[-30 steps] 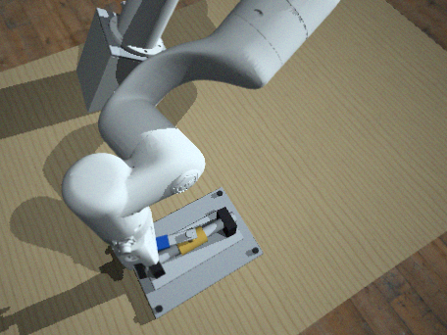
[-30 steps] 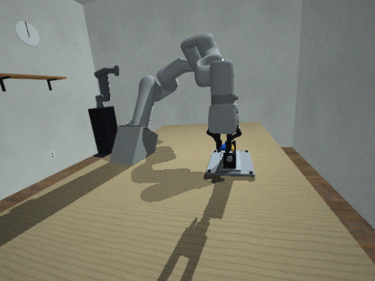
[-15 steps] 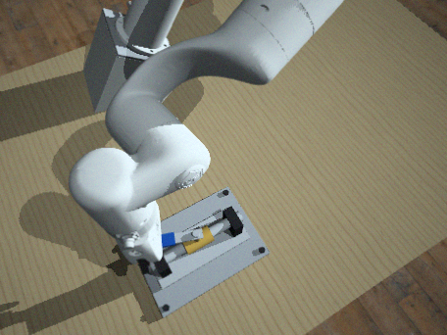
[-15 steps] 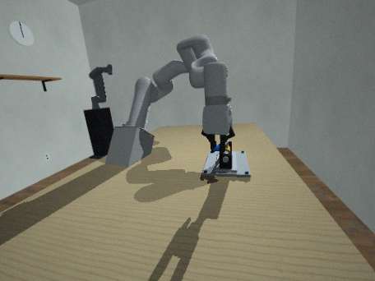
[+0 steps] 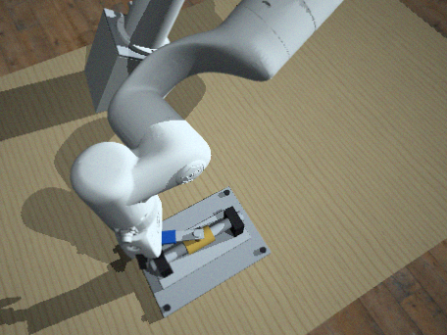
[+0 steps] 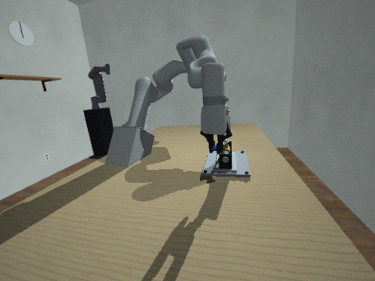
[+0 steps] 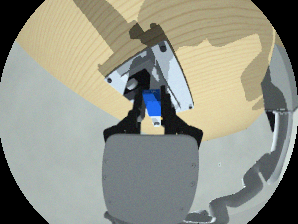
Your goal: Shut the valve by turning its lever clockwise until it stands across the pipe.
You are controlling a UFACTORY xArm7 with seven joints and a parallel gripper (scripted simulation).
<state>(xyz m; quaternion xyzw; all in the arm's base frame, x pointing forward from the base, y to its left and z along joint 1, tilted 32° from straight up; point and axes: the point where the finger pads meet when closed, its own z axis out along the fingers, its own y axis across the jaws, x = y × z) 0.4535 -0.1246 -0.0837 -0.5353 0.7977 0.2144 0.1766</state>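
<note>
The lever lies 50 mm to the left of my hand and 20 mm ahead of it.
</note>
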